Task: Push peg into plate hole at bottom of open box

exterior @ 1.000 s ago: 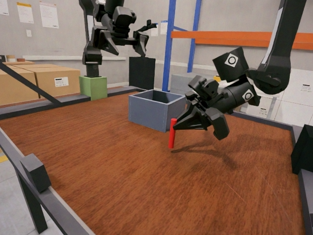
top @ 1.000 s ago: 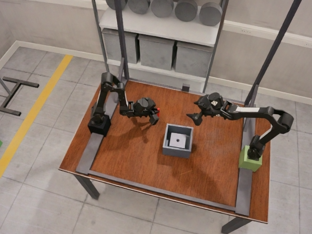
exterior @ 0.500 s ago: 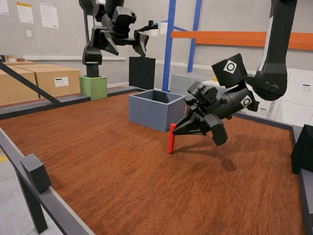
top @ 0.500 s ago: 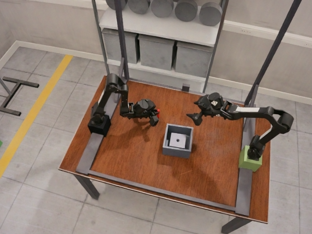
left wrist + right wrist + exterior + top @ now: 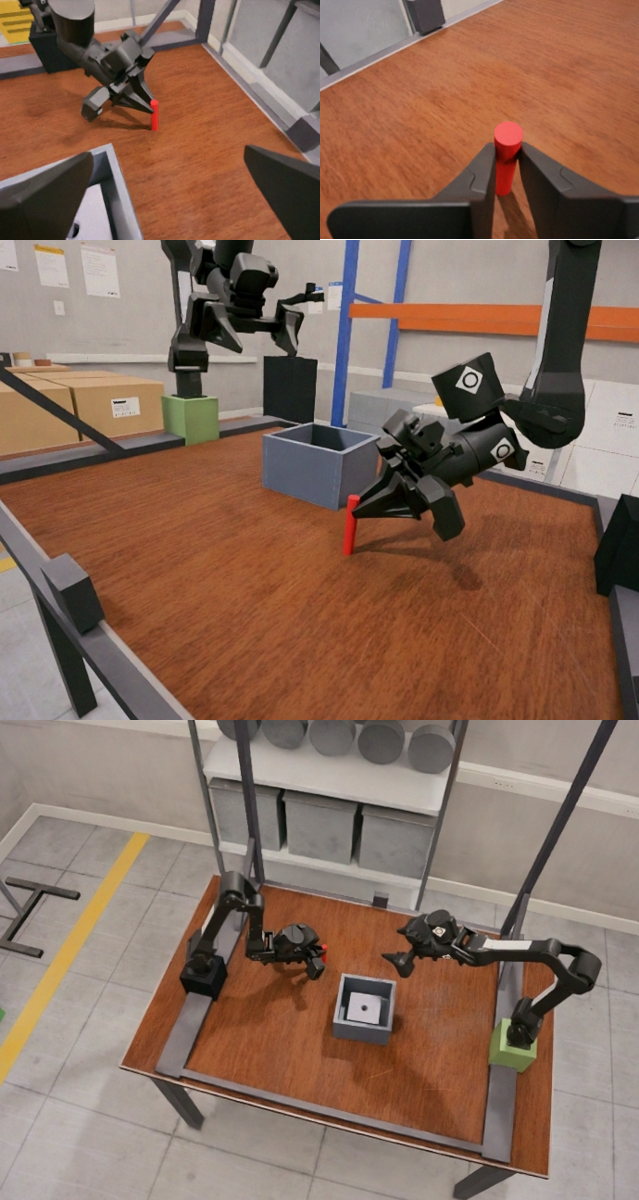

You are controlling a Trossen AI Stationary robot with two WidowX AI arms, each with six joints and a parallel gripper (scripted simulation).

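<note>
The red peg lies 20 mm behind my right hand, 20 mm to the left of it and 40 mm below it. Round my right hand: plate (140 mm ahead, 180 mm to the left, 30 mm below); grey box (140 mm ahead, 180 mm to the left, 50 mm below).
</note>
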